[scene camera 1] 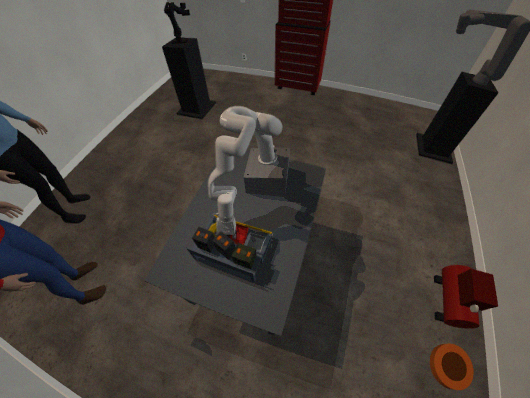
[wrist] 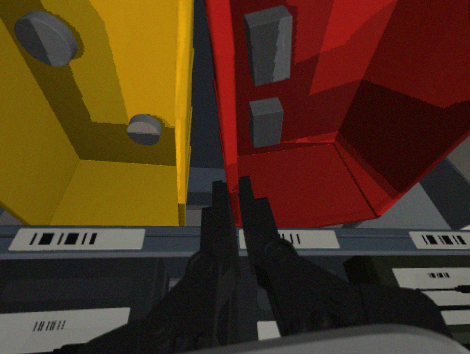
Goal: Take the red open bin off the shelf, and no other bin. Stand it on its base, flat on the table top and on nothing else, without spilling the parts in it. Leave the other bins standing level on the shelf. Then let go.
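Places are measured from the arm's base along level axes (x ahead, y left, z up), in centimetres.
Pixels of known places: gripper, fingertip midpoint: [wrist: 234, 198]; arm's base, link origin: [scene camera 1: 267, 158].
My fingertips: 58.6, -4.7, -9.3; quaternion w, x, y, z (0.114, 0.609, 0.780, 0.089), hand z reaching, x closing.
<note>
Ahead of a thing's pixels: the offset from my fingertips to its middle, as dx, dy, dz. "pt": to the spot under its first point. Level surfaces: height alone.
The red open bin {-5.1, +3.8, -3.3} [scene camera 1: 242, 233] [wrist: 300, 190] holds grey blocks {-5.5, +1.4, -5.8} [wrist: 270, 47] {-0.6, +2.4, -5.8} [wrist: 266, 122]. My gripper [wrist: 234, 198] is shut on its left side wall in the wrist view, one finger inside the bin and the other outside. The bin is at the shelf [scene camera 1: 222, 265] [wrist: 372, 246]; whether its base touches the shelf is hidden. A yellow open bin {-1.6, -7.8, -4.4} [scene camera 1: 213, 228] [wrist: 125, 195] with grey round parts {pt -4.4, -10.0, -6.8} [wrist: 46, 39] {pt +1.4, -6.3, -6.8} [wrist: 144, 129] is on the left, with a narrow gap between the two bins.
Dark boxes with orange marks {pt +8.7, -7.0, +13.5} [scene camera 1: 203, 238] {+6.9, +3.2, +8.1} [scene camera 1: 224, 243] {+8.1, +14.5, +6.3} [scene camera 1: 244, 255] are on the shelf unit, close beside the gripper. A grey bin {-2.1, +15.1, -4.4} [scene camera 1: 258, 240] is right of the red one. The shelf unit stands on the grey table {dz -8.8} [scene camera 1: 250, 305]. The arm's base [scene camera 1: 265, 170] is behind.
</note>
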